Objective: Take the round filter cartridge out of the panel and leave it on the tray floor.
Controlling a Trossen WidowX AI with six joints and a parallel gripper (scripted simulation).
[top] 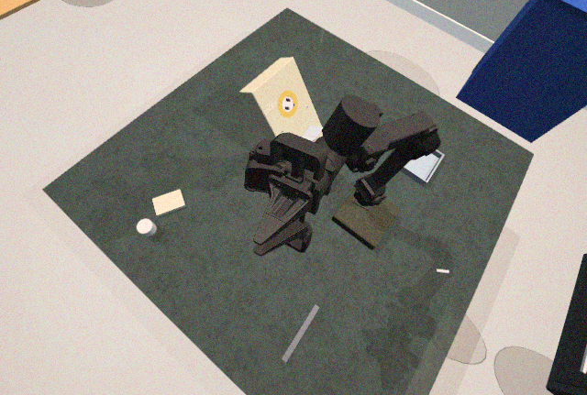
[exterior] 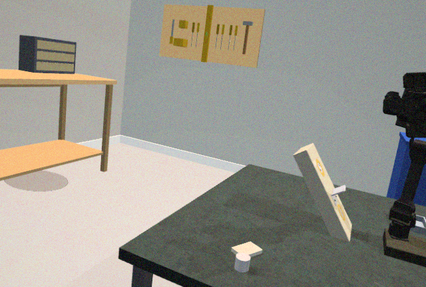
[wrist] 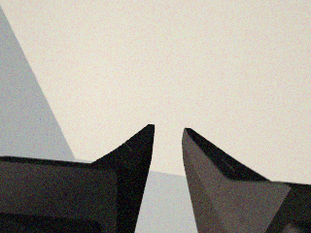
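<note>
The round filter cartridge is 47 cm to the right of my gripper tip, 36 cm below it and 21 cm ahead of it. Round my gripper tip: cream service panel (46 cm to the right, 44 cm below, 16 cm ahead); cream block (59 cm below, 41 cm ahead, 8 cm to the right); white bracket (45 cm to the right, 45 cm below, 11 cm ahead).
</note>
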